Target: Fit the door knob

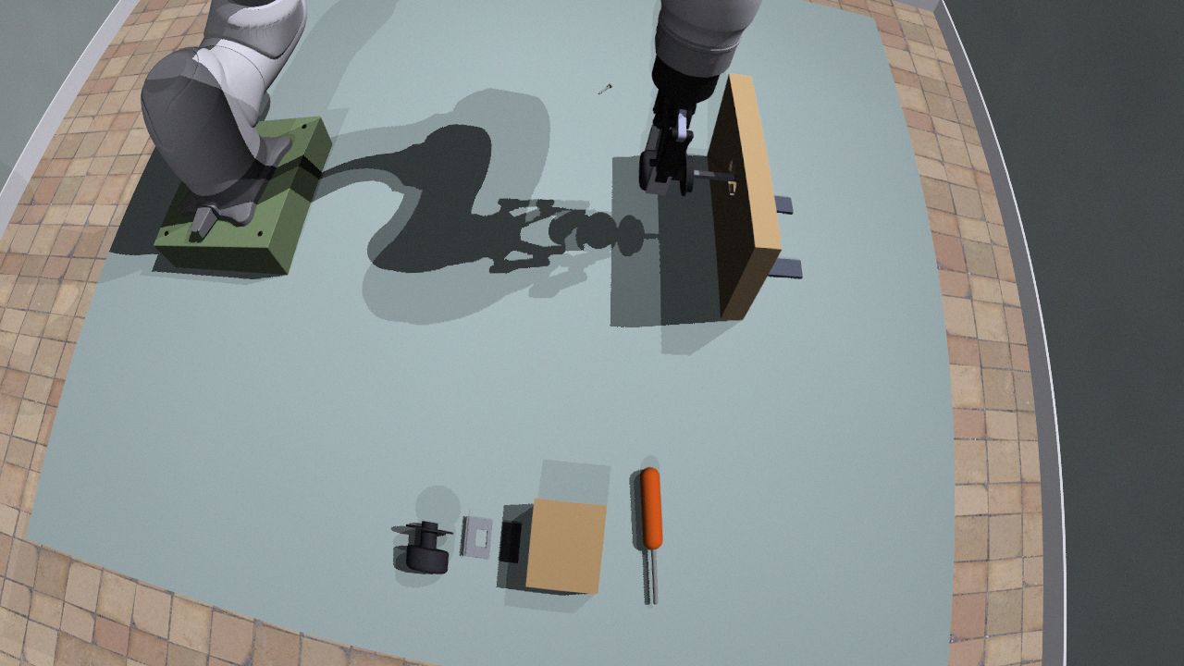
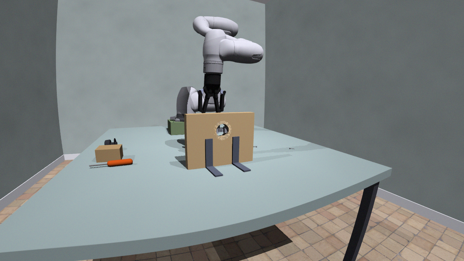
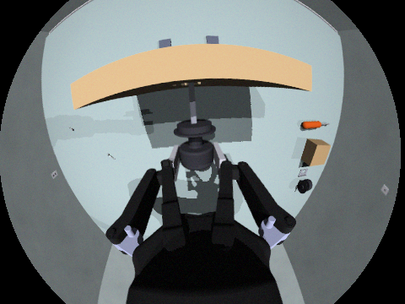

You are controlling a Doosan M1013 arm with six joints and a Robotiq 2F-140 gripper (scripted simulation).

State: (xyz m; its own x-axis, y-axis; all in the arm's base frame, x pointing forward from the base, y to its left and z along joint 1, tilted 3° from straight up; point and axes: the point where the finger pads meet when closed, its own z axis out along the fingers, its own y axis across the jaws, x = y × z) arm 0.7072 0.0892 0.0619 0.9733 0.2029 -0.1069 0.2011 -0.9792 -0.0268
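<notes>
Now: the latch socket 120 mm ahead of my hand, 20 mm to the left of it and 30 mm below it. From my hand the other things lie so: orange-handled screwdriver: 100 mm ahead, 460 mm to the right, 160 mm below; then wooden block: 500 mm to the right, 140 mm below; then upright wood panel: 120 mm ahead, 20 mm to the left, 50 mm below.
</notes>
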